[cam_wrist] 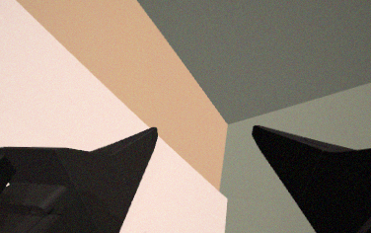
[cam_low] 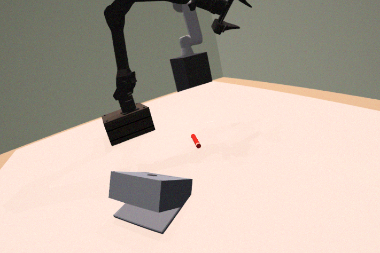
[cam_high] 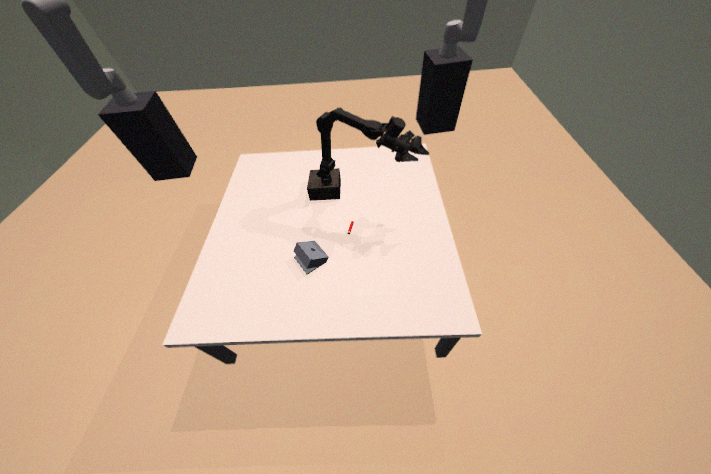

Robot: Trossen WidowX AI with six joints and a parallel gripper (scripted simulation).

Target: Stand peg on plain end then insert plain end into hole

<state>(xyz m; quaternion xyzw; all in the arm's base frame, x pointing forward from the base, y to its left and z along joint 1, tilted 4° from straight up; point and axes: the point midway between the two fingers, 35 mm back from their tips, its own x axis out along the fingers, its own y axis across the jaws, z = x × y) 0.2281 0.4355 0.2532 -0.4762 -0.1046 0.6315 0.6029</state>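
The red peg is 370 mm to the right of my gripper tip, 340 mm below it and 90 mm ahead of it. The rest, counted from my gripper tip: flat grey base plate (590 mm to the right, 340 mm below, 230 mm ahead); grey sloped panel (580 mm to the right, 310 mm below, 230 mm ahead).
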